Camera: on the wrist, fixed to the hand. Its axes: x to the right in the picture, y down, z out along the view.
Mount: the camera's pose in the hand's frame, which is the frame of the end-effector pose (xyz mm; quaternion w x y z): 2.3 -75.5 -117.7 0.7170 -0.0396 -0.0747 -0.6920
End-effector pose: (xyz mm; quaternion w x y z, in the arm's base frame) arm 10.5 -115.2 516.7 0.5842 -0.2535 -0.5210 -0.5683
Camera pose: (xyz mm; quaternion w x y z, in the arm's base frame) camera -22.3 -237.7 457.7 0.0233 -0.1132 0.5701 0.8134
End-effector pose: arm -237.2 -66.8 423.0 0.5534 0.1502 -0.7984 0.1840
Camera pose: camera -107.0 -79.7 472.4 0.4704 0.6519 -0.5171 -0.2938
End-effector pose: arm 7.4 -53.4 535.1 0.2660 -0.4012 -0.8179 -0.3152
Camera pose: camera -34.6 -174.3 591.5 0.1044 -0.2442 0.8714 0.4125
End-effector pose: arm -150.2 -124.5 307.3 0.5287 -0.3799 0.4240 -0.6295
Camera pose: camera -285.6 -105.1 336.6 0.0399 0.6338 -0.0266 0.7720
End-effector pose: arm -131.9 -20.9 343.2 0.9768 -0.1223 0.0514 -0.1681
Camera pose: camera -170.2 -116.7 248.9 0.5830 -0.1745 -0.1141 -0.7853
